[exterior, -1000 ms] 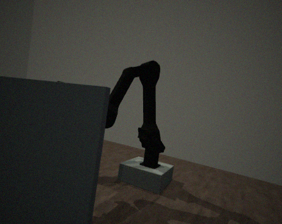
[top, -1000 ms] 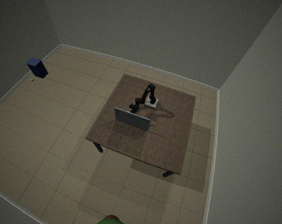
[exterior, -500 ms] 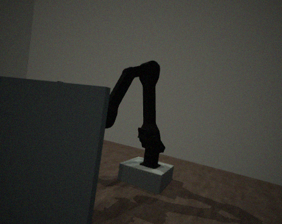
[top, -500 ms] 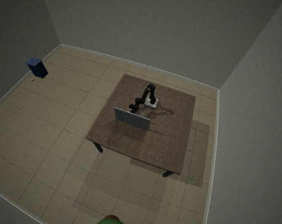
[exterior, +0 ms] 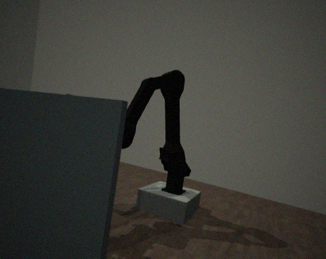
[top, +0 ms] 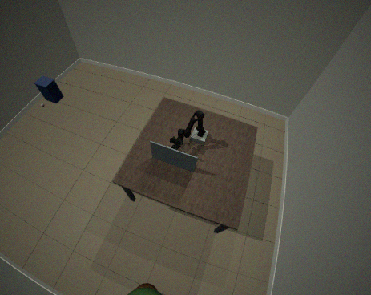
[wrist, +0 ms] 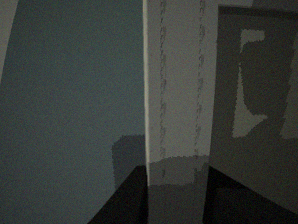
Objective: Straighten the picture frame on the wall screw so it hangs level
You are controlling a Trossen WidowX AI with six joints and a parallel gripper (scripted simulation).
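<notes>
Now: the grey picture frame 50 mm below my gripper tip and 20 mm to the right of it. From my gripper tip the other things lie so: blue-grey wall panel (70 mm below, 20 mm ahead).
</notes>
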